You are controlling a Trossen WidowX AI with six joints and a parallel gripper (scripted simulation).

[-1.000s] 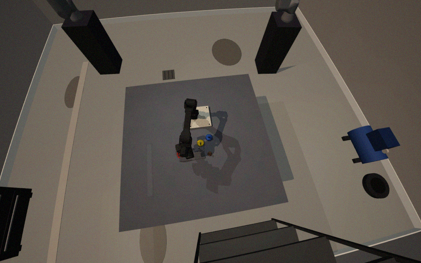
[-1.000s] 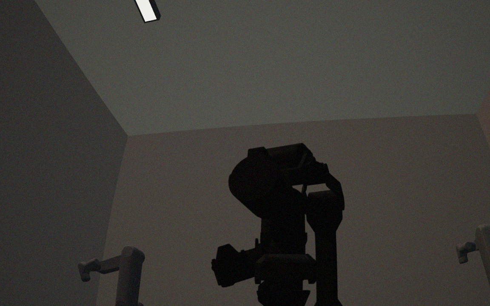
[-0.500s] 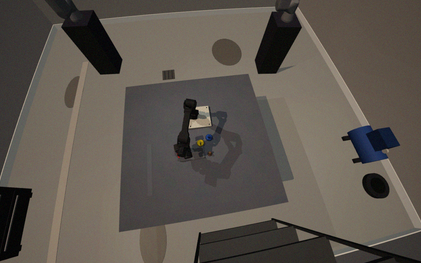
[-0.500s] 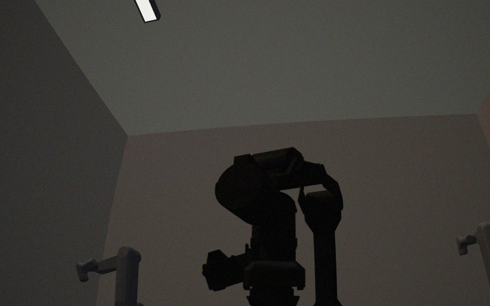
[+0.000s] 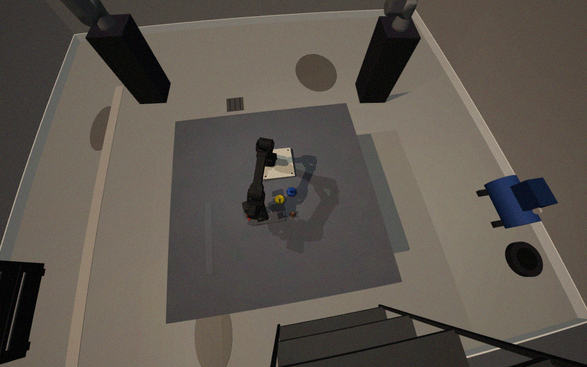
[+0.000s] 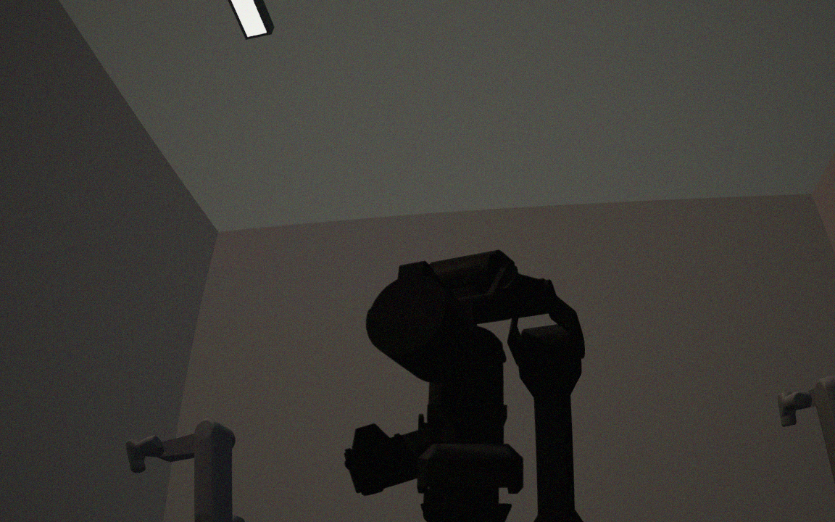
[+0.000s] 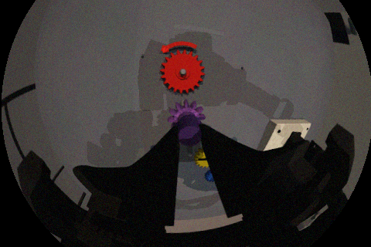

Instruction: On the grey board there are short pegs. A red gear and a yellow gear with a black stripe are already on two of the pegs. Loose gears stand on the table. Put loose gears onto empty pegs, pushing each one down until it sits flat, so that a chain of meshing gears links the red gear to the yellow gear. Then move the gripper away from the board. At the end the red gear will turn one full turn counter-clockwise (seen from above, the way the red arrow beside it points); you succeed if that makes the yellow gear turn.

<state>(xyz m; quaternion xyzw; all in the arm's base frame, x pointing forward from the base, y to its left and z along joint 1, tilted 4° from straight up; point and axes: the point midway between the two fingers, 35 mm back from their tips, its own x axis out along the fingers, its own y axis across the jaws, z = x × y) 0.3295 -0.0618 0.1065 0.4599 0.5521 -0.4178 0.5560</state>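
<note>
My gripper tip is now 70 mm above the red gear, 50 mm to the left of it and 10 mm short of it. Round my gripper tip: brown gear 180 mm to the left, 70 mm below, 20 mm ahead; yellow gear 110 mm to the left, 70 mm below, 70 mm behind; purple gear 10 mm below.
</note>
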